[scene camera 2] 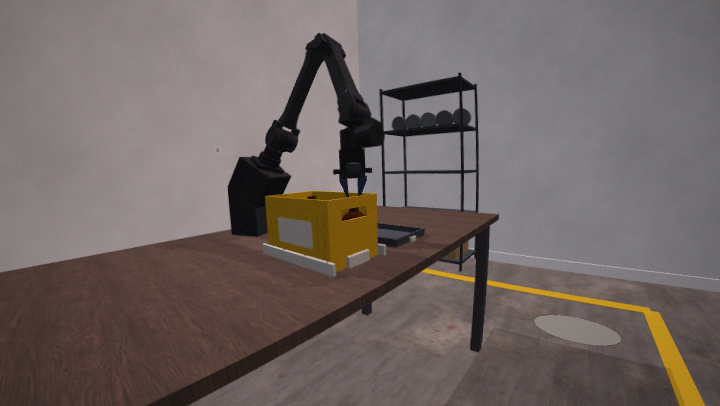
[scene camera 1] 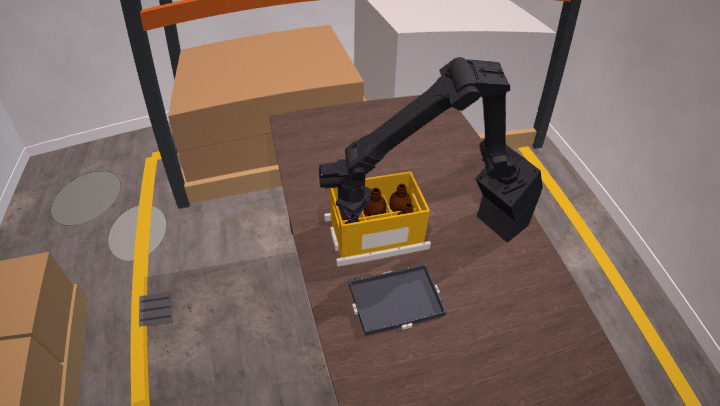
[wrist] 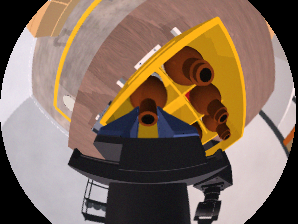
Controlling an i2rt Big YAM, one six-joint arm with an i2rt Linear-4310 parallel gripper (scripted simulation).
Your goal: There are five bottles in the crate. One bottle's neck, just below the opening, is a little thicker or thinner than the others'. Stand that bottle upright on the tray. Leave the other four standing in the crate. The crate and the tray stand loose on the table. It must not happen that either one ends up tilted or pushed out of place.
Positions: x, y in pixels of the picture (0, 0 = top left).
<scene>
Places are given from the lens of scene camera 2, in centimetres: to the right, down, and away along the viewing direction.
yellow crate (scene camera 2: 314, 228): -11, 6, 70
grey tray (scene camera 2: 390, 235): 11, 12, 103
The marked spots on the yellow crate and the grey tray are 39 cm apart.
</scene>
